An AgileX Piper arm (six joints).
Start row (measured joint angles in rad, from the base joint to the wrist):
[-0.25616, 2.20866, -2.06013, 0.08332, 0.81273, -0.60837]
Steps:
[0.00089, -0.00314, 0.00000, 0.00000, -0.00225, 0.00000]
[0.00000, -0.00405, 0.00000, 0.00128, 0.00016, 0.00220]
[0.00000, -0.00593, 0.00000, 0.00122, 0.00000, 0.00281]
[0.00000, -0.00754, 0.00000, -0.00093, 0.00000, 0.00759]
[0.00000, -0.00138, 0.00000, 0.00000, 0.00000, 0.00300]
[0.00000, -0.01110, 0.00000, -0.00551, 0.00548, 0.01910]
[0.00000, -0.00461, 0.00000, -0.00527, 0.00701, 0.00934]
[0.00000, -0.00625, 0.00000, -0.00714, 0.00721, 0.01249]
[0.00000, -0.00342, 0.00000, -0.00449, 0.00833, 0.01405]
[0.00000, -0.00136, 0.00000, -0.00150, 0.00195, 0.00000]
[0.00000, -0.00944, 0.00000, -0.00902, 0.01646, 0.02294]
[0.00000, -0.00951, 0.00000, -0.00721, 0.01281, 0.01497]
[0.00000, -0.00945, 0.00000, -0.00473, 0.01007, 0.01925]
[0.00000, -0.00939, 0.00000, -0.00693, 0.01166, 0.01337]
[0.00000, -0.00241, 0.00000, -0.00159, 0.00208, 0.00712]
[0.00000, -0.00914, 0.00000, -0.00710, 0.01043, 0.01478]
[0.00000, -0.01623, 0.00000, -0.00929, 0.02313, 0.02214]
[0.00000, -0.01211, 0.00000, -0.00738, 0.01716, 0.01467]
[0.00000, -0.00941, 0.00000, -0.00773, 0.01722, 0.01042]
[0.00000, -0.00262, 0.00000, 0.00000, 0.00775, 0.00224]
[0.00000, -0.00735, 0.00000, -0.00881, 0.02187, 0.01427]
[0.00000, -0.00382, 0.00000, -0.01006, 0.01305, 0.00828]
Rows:
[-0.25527, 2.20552, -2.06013, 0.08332, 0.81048, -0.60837]
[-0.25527, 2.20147, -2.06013, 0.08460, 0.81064, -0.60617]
[-0.25527, 2.19554, -2.06013, 0.08582, 0.81064, -0.60336]
[-0.25527, 2.18800, -2.06013, 0.08489, 0.81064, -0.59577]
[-0.25527, 2.18662, -2.06013, 0.08489, 0.81064, -0.59277]
[-0.25527, 2.17552, -2.06013, 0.07938, 0.81612, -0.57367]
[-0.25527, 2.17091, -2.06013, 0.07411, 0.82313, -0.56433]
[-0.25527, 2.16466, -2.06013, 0.06697, 0.83034, -0.55184]
[-0.25527, 2.16124, -2.06013, 0.06248, 0.83867, -0.53779]
[-0.25527, 2.15988, -2.06013, 0.06098, 0.84062, -0.53779]
[-0.25527, 2.15044, -2.06013, 0.05196, 0.85708, -0.51485]
[-0.25527, 2.14093, -2.06013, 0.04475, 0.86989, -0.49988]
[-0.25527, 2.13148, -2.06013, 0.04002, 0.87996, -0.48063]
[-0.25527, 2.12209, -2.06013, 0.03309, 0.89162, -0.46726]
[-0.25527, 2.11968, -2.06013, 0.03150, 0.89370, -0.46014]
[-0.25527, 2.11054, -2.06013, 0.02440, 0.90413, -0.44536]
[-0.25527, 2.09431, -2.06013, 0.01511, 0.92726, -0.42322]
[-0.25527, 2.08220, -2.06013, 0.00773, 0.94442, -0.40855]
[-0.25527, 2.07279, -2.06013, 0.00000, 0.96164, -0.39813]
[-0.25527, 2.07017, -2.06013, 0.00000, 0.96939, -0.39589]
[-0.25527, 2.06282, -2.06013, -0.00881, 0.99126, -0.38162]
[-0.25527, 2.05900, -2.06013, -0.01887, 1.00431, -0.37334]

